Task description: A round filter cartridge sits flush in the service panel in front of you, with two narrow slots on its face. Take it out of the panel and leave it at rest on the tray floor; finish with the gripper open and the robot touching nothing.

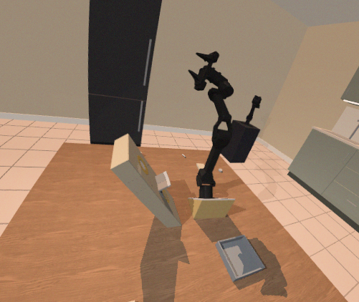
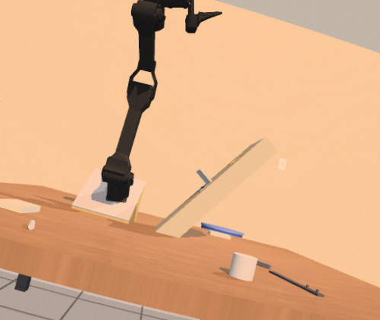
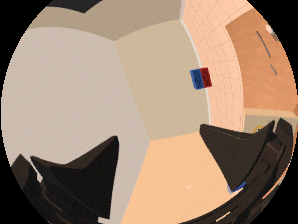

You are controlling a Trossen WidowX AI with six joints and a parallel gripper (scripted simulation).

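The filter cartridge is 400 mm below my gripper tip, 240 mm to the left of it and 220 mm ahead of it. Round my gripper tip: peg (670 mm below, 270 mm to the right, 230 mm behind); then tray (660 mm below, 540 mm to the left, 180 mm behind).
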